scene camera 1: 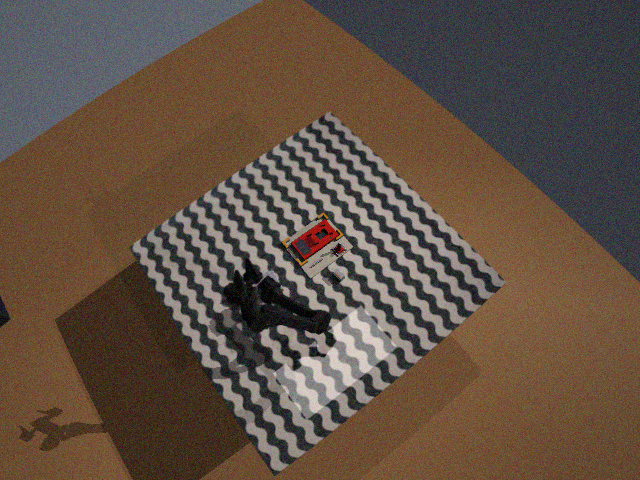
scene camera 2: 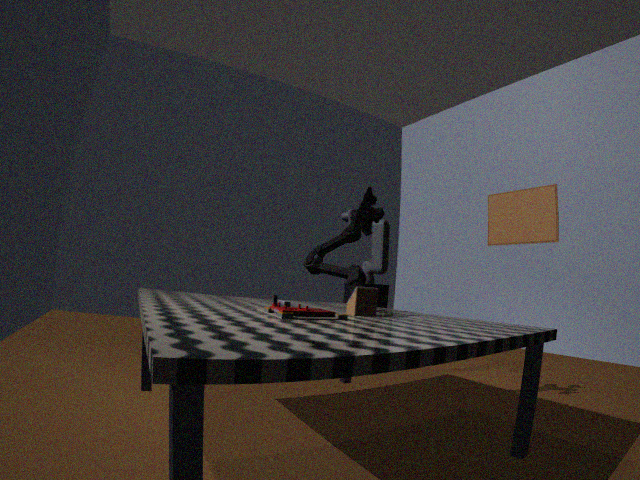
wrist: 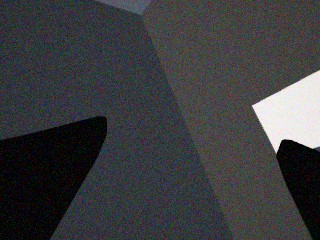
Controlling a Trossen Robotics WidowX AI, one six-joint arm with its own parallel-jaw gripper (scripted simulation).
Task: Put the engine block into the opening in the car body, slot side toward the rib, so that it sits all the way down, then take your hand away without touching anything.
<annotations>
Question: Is my gripper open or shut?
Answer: Open.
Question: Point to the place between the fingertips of my gripper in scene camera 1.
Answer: At 242, 264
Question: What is my gripper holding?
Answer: Nothing.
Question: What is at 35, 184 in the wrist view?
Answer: My gripper.
</annotations>
